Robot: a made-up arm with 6 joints.
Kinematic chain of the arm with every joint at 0, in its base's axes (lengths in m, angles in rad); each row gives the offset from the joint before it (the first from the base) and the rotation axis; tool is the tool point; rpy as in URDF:
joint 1: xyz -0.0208 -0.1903 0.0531 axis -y
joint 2: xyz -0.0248 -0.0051 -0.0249 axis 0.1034 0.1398 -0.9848
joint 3: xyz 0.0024 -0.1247 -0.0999 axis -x
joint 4: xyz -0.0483 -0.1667 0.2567 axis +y
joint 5: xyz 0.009 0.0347 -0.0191 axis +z
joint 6: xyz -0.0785 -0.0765 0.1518 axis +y
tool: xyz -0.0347 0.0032 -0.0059 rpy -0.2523 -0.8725 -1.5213
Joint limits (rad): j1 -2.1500..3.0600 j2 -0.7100..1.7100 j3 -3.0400..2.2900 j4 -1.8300..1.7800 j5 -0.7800..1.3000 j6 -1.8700..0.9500
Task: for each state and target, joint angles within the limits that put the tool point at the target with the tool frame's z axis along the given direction. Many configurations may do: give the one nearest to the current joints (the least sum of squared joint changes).
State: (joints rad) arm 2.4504 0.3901 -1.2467 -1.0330 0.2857 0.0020
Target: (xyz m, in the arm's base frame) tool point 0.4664 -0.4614 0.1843 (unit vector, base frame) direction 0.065 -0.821 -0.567
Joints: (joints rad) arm 2.6746 0.3780 -1.7729 -0.5371 -0.3909 -0.2034
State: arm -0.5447 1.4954 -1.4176 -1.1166 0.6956 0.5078
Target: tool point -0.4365 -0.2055 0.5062 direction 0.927 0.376 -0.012
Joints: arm -1.0357 1.1974 -0.9801 -1.1248 0.9004 0.8537
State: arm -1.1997 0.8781 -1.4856 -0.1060 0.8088 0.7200
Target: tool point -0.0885 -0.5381 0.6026 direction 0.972 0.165 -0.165
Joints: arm -1.7670 0.8403 -1.0768 -0.1058 0.8823 0.6402
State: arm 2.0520 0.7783 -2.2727 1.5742 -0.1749 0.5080
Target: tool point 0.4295 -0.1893 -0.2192 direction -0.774 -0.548 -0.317
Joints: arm 1.2493 1.5739 -2.6128 1.7800 0.2956 0.5173
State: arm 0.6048 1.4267 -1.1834 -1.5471 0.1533 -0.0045
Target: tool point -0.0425 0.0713 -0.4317 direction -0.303 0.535 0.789
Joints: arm 1.0070 1.6769 -1.3428 -1.3419 0.4815 -0.5060
